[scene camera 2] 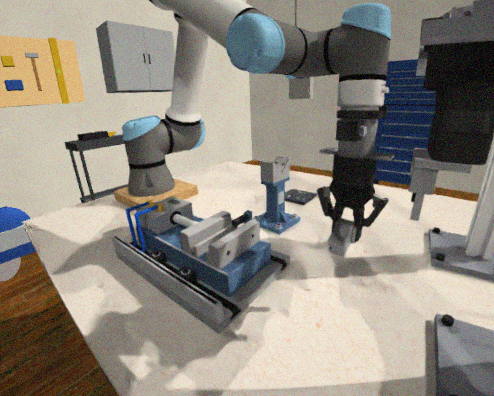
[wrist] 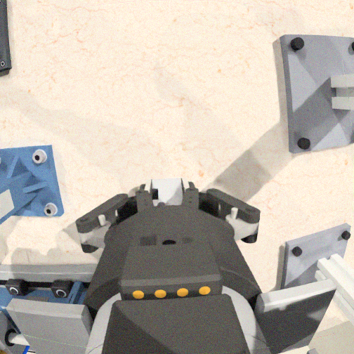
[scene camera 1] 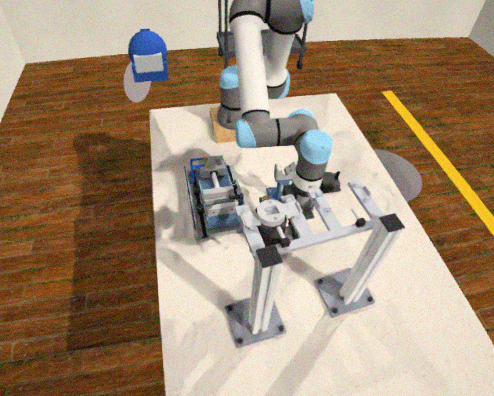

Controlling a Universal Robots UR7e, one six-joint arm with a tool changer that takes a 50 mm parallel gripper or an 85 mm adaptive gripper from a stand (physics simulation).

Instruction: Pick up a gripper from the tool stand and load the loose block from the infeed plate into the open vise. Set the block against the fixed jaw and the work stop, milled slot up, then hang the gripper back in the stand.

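Places are measured from the arm's base along level axes (x right, y ahead, z up), in millimetres.
Pixels of known places: arm's base at its link origin: [scene camera 2: 152, 188] [scene camera 1: 234, 118].
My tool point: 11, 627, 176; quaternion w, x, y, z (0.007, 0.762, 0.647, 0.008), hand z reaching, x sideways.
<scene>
Ahead of a thing's pixels: the offset from my tool point to its middle, as dx, dy, dz. "spot": to the spot under its first point.
My adaptive gripper [scene camera 1: 307, 210] [scene camera 2: 346, 230] [wrist: 167, 187] is shut on the grey block @(+26, -4, -175) [scene camera 2: 341, 242] [wrist: 168, 194]. It holds the block in the air, to the vise's right in scene camera 2. The block looks tilted there; I cannot tell which way its milled slot faces. The blue vise @(+190, -235, -160) [scene camera 1: 222, 221] [scene camera 2: 250, 267] stands open. Its fixed jaw [scene camera 2: 237, 244] is apart from the moving jaw [scene camera 2: 205, 235], with the dark work stop @(+147, -160, -119) [scene camera 2: 242, 218] by the gap. The dark infeed plate @(-223, -191, -205) [scene camera 2: 299, 196] lies flat behind. The tool stand [scene camera 1: 325, 237] holds another gripper [scene camera 2: 457, 105].
A blue pedestal [scene camera 1: 280, 189] [scene camera 2: 275, 200] [wrist: 35, 187] with a grey notched top stands between the vise and my gripper. The stand's posts [scene camera 1: 265, 295] [scene camera 1: 370, 265] rise from grey base plates @(spot: +268, +214, -198) [scene camera 1: 235, 325] [wrist: 310, 120]. Blue hoses @(spot: +241, -351, -134) [scene camera 2: 132, 225] loop beside the vise's rear.
</scene>
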